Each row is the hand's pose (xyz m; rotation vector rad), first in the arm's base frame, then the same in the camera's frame.
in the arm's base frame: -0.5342 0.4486 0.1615 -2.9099 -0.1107 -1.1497
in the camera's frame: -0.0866 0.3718 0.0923 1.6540 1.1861 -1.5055
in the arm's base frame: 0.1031 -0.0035 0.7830 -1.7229 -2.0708 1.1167
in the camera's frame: 0.3455 0.3768 -0.8077 0.5807 -0.5033 2.6611
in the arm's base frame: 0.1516 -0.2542 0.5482 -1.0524 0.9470 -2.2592
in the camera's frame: 0.4900 0.0692 -0.7382 2.8472 0.5473 0.3699
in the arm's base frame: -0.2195 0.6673 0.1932 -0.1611 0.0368 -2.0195
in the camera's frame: -0.3610 0.3355 -0.1745 -2.2881 -0.0373 -0.3317
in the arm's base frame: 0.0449 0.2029 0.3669 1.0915 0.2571 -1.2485
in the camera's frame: 0.0455 0.1606 -0.5207 -1.3437 0.9925 -1.0261
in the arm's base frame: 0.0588 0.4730 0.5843 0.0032 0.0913 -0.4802
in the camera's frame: -0.1387 0.4328 -0.6319 -1.6167 1.5819 0.4127
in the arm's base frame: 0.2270 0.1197 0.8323 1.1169 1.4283 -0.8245
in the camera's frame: 0.2148 0.4063 -0.9302 -1.5028 1.8182 -1.8193
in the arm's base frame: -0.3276 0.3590 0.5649 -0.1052 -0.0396 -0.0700
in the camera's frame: 0.0631 0.5547 -0.3047 -1.2898 1.7899 0.8163
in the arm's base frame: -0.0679 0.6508 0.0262 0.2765 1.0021 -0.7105
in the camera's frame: -0.4376 0.1261 -0.2127 -2.0716 1.9390 -0.6183
